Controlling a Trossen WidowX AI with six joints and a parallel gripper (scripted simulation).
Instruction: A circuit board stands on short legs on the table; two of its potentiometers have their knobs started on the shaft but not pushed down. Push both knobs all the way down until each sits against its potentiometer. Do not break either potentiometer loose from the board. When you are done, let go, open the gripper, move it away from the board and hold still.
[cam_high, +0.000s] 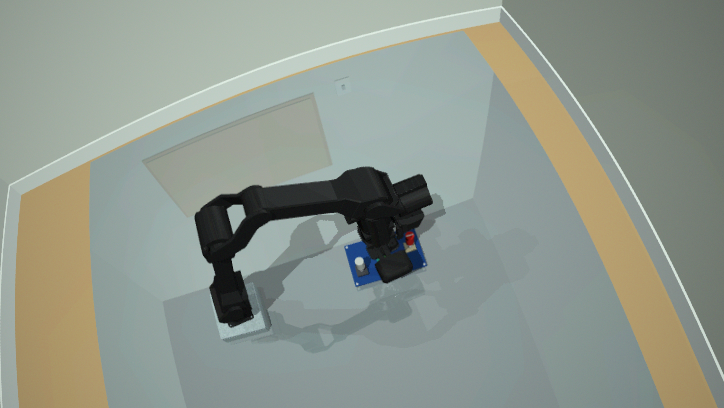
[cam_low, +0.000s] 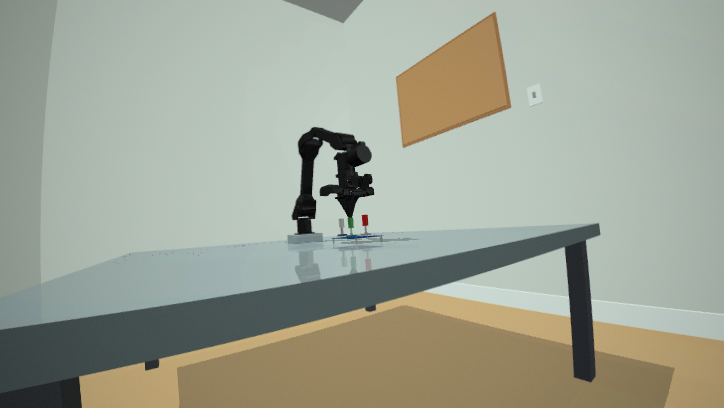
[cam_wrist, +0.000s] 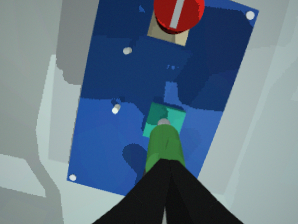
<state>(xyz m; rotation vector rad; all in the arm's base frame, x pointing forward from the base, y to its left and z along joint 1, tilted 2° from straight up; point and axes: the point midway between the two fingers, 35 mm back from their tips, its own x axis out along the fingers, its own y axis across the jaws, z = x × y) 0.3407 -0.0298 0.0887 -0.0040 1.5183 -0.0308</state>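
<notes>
The red knob lies 70 mm ahead of my gripper tip and 10 mm below it. Also, from my gripper tip: green knob (20 mm below).
</notes>
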